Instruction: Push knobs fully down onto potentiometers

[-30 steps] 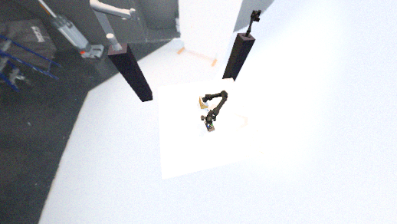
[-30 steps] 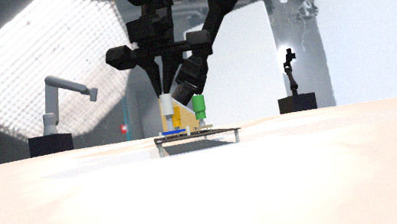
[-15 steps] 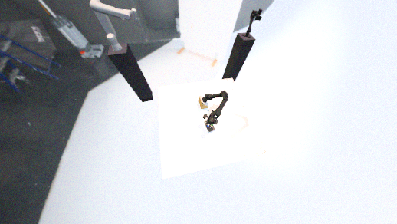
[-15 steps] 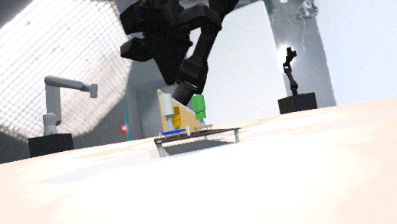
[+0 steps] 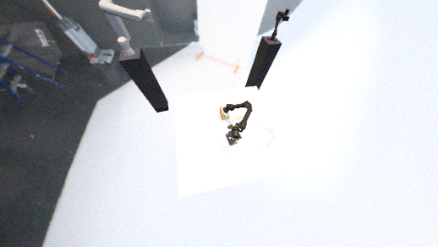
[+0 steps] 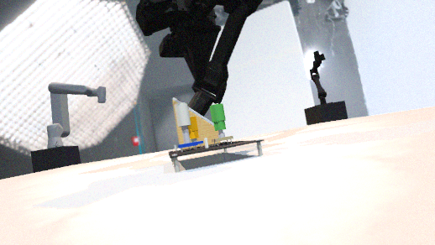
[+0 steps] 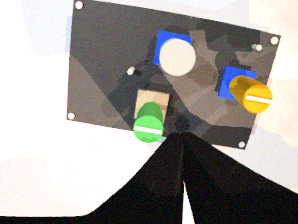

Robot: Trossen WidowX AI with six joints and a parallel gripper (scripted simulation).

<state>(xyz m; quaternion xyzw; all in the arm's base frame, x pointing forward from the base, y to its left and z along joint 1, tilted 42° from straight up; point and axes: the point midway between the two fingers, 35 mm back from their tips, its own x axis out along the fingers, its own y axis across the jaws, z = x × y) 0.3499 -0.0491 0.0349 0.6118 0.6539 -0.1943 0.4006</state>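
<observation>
My gripper tip is now 1 cm short of the green knob, 2 cm to the right of it and 5 cm above it. Also, from my gripper tip: yellow knob (5 cm behind, 2 cm to the right, 6 cm below).
</observation>
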